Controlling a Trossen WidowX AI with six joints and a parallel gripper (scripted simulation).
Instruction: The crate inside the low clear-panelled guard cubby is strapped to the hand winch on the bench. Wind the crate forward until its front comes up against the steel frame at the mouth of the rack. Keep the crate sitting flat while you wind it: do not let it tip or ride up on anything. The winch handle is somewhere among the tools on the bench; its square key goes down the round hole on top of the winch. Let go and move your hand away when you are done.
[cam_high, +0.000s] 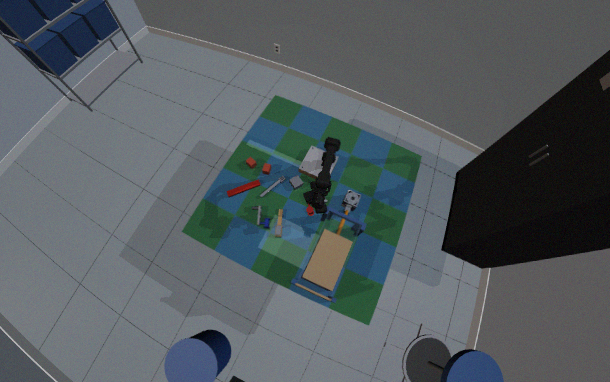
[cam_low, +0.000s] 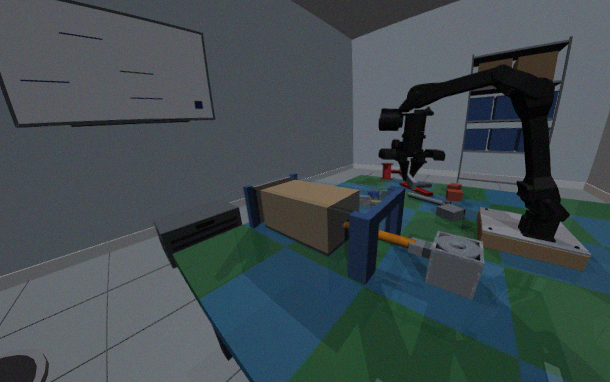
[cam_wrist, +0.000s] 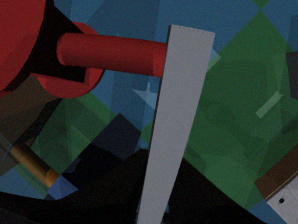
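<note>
Right now my gripper tip is 60 mm short of the red knob, 20 mm to the left of it and 20 mm below it. The rest, counted from my gripper tip: grey block 190 mm to the right, 150 mm below, 140 mm behind; then grey crank arm 10 mm to the right, 10 mm ahead, 10 mm above; then blue steel frame 190 mm to the left, 60 mm below, 10 mm ahead.
</note>
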